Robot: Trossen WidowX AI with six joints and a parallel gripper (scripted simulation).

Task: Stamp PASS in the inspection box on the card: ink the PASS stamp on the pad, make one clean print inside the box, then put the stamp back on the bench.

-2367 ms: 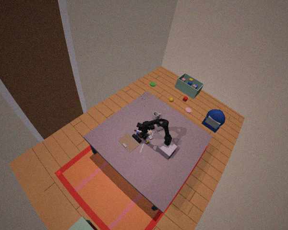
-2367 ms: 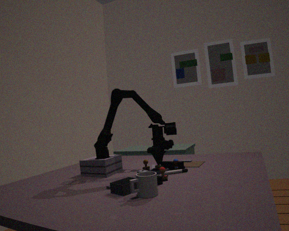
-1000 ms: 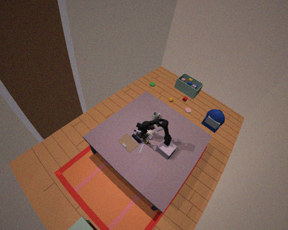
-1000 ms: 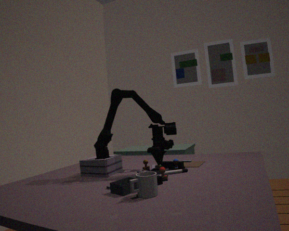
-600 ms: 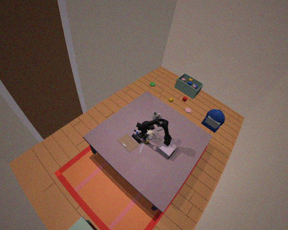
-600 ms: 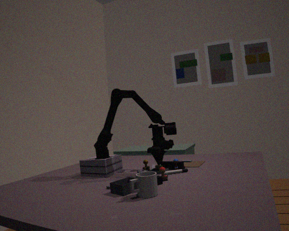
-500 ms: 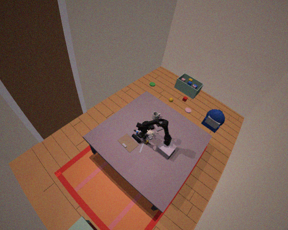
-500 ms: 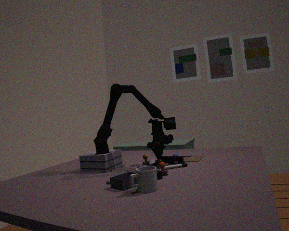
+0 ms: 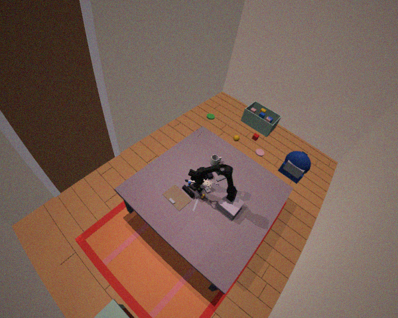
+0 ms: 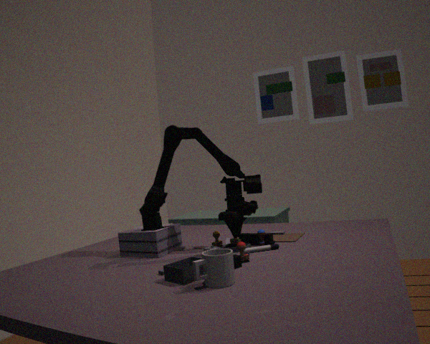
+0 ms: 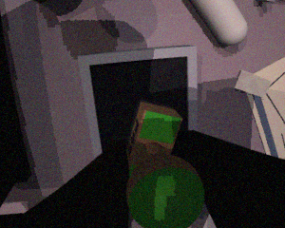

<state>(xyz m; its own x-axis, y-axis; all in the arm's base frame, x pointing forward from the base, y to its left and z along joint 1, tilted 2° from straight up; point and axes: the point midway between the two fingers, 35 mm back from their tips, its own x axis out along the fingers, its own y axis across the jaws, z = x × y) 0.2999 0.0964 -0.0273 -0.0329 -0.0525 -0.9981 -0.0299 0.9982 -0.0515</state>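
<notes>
The dark ink pad lies 10 mm behind my gripper tip and 40 mm below it. The rest, counted from my gripper tip: yellow-knobbed stamp (100 mm behind, 40 mm to the left, 30 mm below); green-knobbed PASS stamp (10 mm behind, 10 mm below); blue-knobbed stamp (80 mm ahead, 30 mm to the left, 30 mm below).
</notes>
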